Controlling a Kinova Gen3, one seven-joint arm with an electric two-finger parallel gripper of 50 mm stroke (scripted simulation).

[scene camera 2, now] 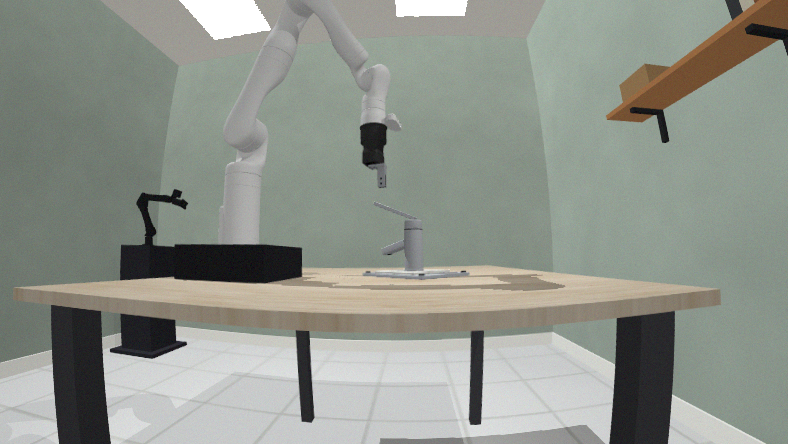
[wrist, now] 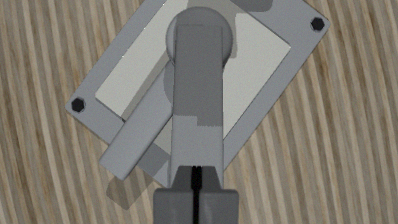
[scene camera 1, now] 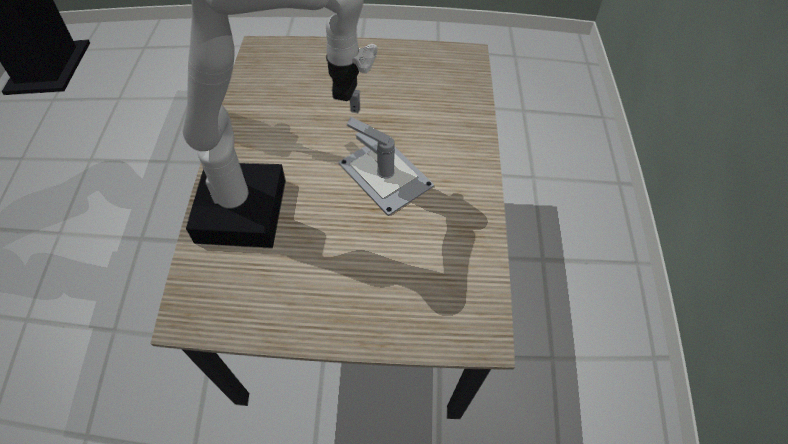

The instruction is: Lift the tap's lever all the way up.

Labels:
my gripper: scene camera 2 382,187; wrist; scene camera 1
same spot on my gripper: [scene camera 1: 355,99] = [wrist: 220,185]

